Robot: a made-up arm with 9 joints. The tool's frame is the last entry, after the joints. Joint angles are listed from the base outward. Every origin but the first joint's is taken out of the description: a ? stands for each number. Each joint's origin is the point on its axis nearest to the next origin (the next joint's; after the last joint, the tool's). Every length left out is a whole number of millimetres.
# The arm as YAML. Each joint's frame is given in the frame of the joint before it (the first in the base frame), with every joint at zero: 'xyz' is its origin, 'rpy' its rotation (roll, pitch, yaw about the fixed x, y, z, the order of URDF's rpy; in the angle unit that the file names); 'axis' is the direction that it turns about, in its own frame. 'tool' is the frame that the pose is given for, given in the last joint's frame.
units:
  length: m
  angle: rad
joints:
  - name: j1
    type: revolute
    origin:
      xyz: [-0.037, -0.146, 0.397]
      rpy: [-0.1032, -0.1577, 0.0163]
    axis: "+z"
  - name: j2
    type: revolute
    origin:
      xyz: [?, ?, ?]
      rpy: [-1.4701, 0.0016, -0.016]
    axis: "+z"
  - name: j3
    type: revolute
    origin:
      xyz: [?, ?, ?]
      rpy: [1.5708, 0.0, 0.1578]
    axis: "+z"
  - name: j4
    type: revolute
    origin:
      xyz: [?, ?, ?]
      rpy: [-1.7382, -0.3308, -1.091]
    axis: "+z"
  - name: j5
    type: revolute
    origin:
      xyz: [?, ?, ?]
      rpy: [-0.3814, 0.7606, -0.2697]
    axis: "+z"
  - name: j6
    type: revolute
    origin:
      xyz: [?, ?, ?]
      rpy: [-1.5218, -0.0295, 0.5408]
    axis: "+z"
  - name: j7
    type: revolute
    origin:
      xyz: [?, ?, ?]
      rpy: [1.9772, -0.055, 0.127]
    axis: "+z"
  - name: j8
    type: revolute
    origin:
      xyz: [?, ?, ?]
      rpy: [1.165, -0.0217, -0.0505]
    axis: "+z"
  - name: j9
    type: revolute
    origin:
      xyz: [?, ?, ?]
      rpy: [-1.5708, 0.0, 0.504]
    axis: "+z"
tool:
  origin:
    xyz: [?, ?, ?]
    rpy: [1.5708, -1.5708, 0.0]
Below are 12 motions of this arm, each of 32 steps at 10 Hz.
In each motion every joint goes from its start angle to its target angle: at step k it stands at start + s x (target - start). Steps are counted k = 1, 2, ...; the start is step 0. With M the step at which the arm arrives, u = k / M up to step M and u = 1 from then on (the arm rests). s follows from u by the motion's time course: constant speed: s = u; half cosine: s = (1 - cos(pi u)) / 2; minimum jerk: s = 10 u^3 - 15 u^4 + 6 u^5.
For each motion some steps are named. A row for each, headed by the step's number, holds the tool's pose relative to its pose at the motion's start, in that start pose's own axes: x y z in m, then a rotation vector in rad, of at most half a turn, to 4 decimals.
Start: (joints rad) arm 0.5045 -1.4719 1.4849 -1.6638 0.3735 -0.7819 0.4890 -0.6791 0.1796
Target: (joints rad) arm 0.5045 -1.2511 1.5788 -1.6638 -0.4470 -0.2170 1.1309 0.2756 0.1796
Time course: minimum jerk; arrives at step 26
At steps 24, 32:
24: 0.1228 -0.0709 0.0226 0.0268 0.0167 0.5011
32: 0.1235 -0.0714 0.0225 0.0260 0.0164 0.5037

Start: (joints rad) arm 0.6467 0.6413 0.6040 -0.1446 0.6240 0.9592 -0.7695 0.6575 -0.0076
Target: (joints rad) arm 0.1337 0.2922 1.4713 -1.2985 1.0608 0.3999 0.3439 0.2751 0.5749
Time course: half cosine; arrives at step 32
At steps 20, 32:
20: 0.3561 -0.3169 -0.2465 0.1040 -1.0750 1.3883
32: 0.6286 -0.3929 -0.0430 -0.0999 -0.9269 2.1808

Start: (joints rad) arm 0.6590 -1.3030 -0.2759 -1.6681 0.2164 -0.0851 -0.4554 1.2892 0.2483
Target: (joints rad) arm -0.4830 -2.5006 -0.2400 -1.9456 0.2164 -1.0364 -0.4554 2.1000 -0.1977
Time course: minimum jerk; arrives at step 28
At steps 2, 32:
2: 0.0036 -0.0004 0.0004 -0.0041 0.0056 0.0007
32: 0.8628 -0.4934 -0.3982 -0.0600 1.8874 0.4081

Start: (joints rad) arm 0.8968 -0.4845 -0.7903 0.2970 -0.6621 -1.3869 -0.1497 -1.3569 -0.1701
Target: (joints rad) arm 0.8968 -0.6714 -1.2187 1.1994 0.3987 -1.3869 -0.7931 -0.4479 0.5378
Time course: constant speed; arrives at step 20
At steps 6, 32:
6: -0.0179 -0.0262 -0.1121 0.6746 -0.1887 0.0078
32: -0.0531 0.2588 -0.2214 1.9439 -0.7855 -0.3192

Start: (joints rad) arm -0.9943 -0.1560 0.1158 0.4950 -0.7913 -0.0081 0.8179 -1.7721 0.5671
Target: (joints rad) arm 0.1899 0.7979 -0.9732 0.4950 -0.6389 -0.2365 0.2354 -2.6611 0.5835
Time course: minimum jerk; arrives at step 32
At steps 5, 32:
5: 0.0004 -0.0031 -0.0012 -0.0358 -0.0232 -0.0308
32: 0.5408 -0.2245 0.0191 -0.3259 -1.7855 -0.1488

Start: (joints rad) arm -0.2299 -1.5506 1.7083 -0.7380 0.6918 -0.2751 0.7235 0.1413 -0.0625
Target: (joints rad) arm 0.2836 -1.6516 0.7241 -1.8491 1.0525 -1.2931 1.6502 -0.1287 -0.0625
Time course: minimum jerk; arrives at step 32
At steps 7, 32:
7: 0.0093 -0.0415 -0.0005 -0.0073 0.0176 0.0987
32: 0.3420 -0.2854 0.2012 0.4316 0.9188 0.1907

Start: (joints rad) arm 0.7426 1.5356 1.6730 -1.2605 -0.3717 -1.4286 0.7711 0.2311 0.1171
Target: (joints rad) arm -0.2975 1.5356 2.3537 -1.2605 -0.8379 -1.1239 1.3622 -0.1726 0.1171
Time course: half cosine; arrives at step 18
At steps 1, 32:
1: -0.0008 0.0014 -0.0002 -0.0050 -0.0005 -0.0092
32: -0.0569 0.0555 -0.1256 -0.8353 -0.1702 -1.1087

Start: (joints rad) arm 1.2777 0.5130 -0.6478 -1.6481 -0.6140 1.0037 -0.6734 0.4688 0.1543
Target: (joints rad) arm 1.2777 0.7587 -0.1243 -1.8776 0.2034 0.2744 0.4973 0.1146 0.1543
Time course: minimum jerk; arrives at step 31
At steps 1, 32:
1: -0.0001 -0.0003 -0.0002 0.0004 -0.0004 0.0004
32: 0.2949 -0.2218 -0.6970 1.6755 -1.2176 1.1950

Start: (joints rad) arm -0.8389 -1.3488 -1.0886 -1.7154 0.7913 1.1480 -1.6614 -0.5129 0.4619
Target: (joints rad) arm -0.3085 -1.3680 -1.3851 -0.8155 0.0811 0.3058 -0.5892 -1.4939 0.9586
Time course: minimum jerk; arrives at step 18
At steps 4, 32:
4: 0.0085 -0.0062 -0.0016 0.0639 -0.0539 -0.0099
32: 0.1880 -0.1272 0.1403 0.7298 -0.1351 0.2923

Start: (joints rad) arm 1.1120 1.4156 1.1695 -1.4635 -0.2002 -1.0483 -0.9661 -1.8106 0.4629
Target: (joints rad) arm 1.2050 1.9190 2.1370 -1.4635 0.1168 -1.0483 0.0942 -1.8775 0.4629
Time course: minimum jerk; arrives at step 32
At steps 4, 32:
4: 0.0057 -0.0013 0.0071 0.0181 0.0186 -0.0192
32: 0.2186 -0.3462 0.1167 1.4458 0.8518 -0.8551

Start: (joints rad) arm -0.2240 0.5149 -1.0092 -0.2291 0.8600 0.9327 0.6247 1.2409 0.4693
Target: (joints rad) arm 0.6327 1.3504 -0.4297 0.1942 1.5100 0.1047 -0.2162 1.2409 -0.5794
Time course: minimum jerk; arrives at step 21
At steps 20, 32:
20: 0.4284 -0.7182 0.6160 0.0452 1.0269 0.8544
32: 0.4293 -0.7186 0.6162 0.0447 1.0275 0.8557

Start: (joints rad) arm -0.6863 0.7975 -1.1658 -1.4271 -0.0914 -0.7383 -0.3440 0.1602 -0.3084
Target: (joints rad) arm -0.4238 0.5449 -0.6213 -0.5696 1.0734 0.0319 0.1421 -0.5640 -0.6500
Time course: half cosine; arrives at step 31
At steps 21, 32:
21: 0.2689 0.4388 -0.1719 1.4663 -0.6670 -1.2383
32: 0.3077 0.4391 -0.1490 2.1126 -0.7377 -1.0963

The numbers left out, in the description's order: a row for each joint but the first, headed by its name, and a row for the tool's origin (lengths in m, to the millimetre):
j2: -0.038 0.264 0.0
j3: -0.092 0.369 0.0
j4: -0.027 0.061 0.0
j5: -0.006 -0.015 0.0
j6: 0.112 -0.063 0.0
j7: -0.061 0.003 0.0
j8: 0.046 -0.172 0.0
j9: 0.22 -0.22 0.0
tool: -0.107 0.073 0.0

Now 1 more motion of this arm.
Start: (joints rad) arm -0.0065 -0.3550 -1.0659 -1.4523 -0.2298 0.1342 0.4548 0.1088 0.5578
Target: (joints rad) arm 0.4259 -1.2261 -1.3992 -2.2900 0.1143 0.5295 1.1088 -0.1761 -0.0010
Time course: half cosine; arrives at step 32
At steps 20, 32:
20: 0.1486 -0.0218 -0.1775 -0.1114 -0.7839 -0.2064
32: 0.2385 -0.0594 -0.1617 -0.0917 -1.0279 -0.3347

